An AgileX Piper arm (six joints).
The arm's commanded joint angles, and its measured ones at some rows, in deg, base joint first. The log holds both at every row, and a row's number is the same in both.
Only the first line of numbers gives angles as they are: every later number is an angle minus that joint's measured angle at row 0.
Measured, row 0:
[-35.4 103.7 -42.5 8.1 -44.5 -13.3]
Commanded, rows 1 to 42:
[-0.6 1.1 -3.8 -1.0 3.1 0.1]
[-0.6 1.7 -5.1 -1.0 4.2 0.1]
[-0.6 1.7 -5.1 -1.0 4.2 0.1]
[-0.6 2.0 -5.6 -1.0 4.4 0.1]
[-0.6 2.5 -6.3 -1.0 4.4 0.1]
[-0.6 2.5 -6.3 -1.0 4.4 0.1]
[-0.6 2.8 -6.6 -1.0 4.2 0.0]
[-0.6 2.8 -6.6 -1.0 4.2 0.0]
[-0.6 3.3 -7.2 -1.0 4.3 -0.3]
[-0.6 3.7 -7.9 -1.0 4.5 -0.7]
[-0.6 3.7 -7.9 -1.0 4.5 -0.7]
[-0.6 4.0 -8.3 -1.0 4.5 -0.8]
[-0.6 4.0 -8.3 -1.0 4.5 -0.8]
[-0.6 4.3 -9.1 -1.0 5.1 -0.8]
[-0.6 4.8 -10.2 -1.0 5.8 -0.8]
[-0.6 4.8 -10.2 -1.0 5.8 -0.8]
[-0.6 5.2 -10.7 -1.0 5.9 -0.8]
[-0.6 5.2 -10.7 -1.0 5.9 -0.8]
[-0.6 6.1 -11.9 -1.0 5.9 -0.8]
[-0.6 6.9 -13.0 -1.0 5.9 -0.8]
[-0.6 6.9 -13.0 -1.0 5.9 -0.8]
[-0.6 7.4 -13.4 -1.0 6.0 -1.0]
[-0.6 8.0 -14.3 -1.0 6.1 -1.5]
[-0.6 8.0 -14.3 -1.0 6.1 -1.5]
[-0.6 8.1 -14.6 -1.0 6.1 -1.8]
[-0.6 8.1 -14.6 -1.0 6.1 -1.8]
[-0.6 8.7 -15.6 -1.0 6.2 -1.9]
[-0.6 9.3 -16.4 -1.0 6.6 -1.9]
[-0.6 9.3 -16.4 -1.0 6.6 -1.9]
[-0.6 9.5 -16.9 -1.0 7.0 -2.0]
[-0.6 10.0 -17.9 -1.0 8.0 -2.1]
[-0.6 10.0 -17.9 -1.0 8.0 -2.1]
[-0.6 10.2 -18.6 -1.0 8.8 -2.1]
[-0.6 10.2 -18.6 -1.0 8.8 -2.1]
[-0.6 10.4 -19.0 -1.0 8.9 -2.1]
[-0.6 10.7 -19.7 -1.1 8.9 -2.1]
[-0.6 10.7 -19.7 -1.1 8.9 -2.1]
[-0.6 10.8 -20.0 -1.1 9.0 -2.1]
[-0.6 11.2 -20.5 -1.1 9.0 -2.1]
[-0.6 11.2 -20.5 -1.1 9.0 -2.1]
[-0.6 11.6 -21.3 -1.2 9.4 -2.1]
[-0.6 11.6 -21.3 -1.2 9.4 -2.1]
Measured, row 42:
[-1.3 11.2 -19.3 2.1 10.0 -1.5]
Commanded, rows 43 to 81:
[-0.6 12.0 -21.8 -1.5 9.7 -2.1]
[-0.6 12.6 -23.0 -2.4 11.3 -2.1]
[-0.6 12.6 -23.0 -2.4 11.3 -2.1]
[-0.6 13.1 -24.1 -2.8 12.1 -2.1]
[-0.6 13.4 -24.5 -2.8 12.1 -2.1]
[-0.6 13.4 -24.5 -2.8 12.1 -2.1]
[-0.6 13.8 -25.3 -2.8 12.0 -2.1]
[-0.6 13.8 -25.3 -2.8 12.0 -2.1]
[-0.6 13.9 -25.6 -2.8 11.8 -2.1]
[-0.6 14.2 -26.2 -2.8 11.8 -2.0]
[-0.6 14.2 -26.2 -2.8 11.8 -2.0]
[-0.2 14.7 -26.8 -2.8 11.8 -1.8]
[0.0 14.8 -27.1 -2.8 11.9 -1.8]
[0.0 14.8 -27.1 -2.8 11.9 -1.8]
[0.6 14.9 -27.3 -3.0 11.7 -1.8]
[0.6 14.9 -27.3 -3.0 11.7 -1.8]
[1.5 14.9 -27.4 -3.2 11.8 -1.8]
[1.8 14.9 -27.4 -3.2 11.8 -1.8]
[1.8 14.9 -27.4 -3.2 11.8 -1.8]
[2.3 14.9 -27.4 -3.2 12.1 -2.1]
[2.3 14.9 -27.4 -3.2 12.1 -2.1]
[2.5 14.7 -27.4 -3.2 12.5 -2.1]
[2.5 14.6 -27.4 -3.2 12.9 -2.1]
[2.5 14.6 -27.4 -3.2 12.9 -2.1]
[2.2 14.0 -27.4 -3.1 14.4 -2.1]
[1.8 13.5 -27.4 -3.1 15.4 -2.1]
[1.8 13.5 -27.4 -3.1 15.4 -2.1]
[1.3 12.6 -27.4 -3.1 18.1 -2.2]
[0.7 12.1 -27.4 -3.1 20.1 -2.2]
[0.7 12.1 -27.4 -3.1 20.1 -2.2]
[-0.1 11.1 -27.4 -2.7 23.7 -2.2]
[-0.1 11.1 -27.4 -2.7 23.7 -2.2]
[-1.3 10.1 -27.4 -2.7 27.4 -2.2]
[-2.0 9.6 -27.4 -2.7 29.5 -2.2]
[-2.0 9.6 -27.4 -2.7 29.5 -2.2]
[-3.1 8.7 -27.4 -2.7 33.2 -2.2]
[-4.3 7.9 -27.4 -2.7 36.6 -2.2]
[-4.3 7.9 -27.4 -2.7 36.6 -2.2]
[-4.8 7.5 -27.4 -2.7 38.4 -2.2]
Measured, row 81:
[-3.2 9.1 -26.9 -2.0 33.3 -1.8]
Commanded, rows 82 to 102:
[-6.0 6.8 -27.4 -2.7 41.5 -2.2]
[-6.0 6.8 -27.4 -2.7 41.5 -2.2]
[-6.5 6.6 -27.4 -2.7 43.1 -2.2]
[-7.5 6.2 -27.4 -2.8 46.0 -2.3]
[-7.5 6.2 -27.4 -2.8 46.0 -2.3]
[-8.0 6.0 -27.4 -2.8 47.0 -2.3]
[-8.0 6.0 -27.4 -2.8 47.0 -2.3]
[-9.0 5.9 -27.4 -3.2 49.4 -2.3]
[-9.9 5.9 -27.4 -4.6 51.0 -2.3]
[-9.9 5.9 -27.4 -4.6 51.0 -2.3]
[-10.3 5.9 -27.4 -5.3 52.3 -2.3]
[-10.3 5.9 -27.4 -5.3 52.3 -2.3]
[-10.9 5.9 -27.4 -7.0 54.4 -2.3]
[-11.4 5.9 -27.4 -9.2 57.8 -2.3]
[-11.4 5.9 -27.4 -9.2 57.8 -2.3]
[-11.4 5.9 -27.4 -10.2 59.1 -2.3]
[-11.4 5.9 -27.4 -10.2 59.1 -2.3]
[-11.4 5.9 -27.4 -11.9 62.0 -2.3]
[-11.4 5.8 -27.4 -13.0 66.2 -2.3]
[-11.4 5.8 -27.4 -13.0 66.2 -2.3]
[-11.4 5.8 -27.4 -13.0 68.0 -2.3]
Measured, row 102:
[-11.1 6.8 -27.0 -11.4 62.5 -1.9]
